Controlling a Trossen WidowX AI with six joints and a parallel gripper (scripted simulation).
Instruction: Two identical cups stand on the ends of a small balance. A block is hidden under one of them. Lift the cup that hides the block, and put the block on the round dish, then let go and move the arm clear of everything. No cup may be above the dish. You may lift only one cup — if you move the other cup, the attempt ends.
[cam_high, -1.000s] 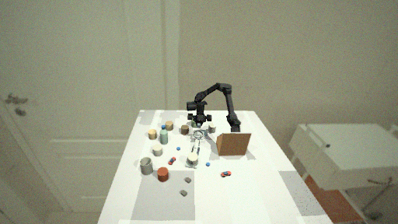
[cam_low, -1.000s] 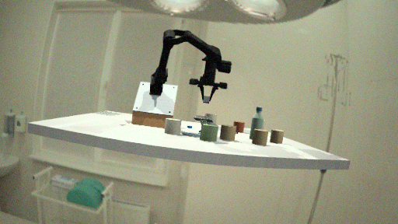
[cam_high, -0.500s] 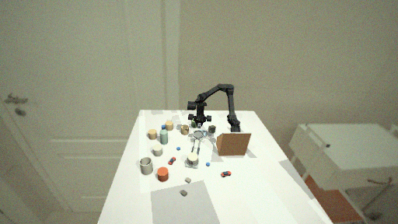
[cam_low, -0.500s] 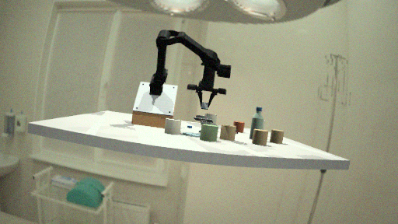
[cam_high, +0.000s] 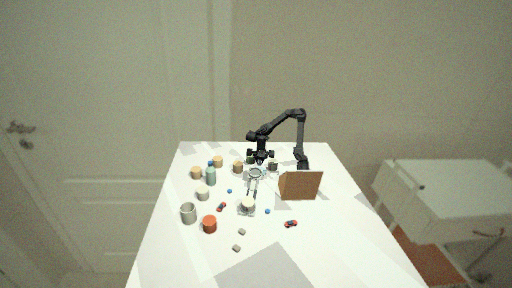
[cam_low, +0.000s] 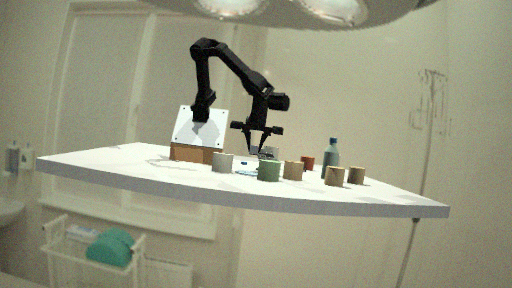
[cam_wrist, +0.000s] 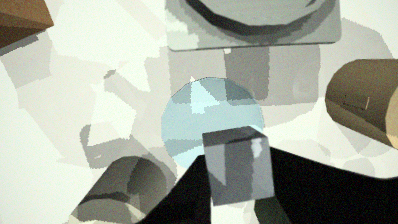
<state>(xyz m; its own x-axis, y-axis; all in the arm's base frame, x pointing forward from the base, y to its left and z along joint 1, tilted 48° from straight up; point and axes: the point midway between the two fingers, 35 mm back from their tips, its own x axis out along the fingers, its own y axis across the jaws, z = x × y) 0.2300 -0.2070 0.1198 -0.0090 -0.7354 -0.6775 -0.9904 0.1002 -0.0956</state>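
My gripper tip is now 1 cm past the light blue round dish, 1 cm to the left of it and 8 cm above it. From my gripper tip the other things lie so: orange cylinder: 31 cm ahead, 47 cm to the left, 4 cm below; then bottle: 32 cm ahead, 11 cm to the left, 3 cm above.
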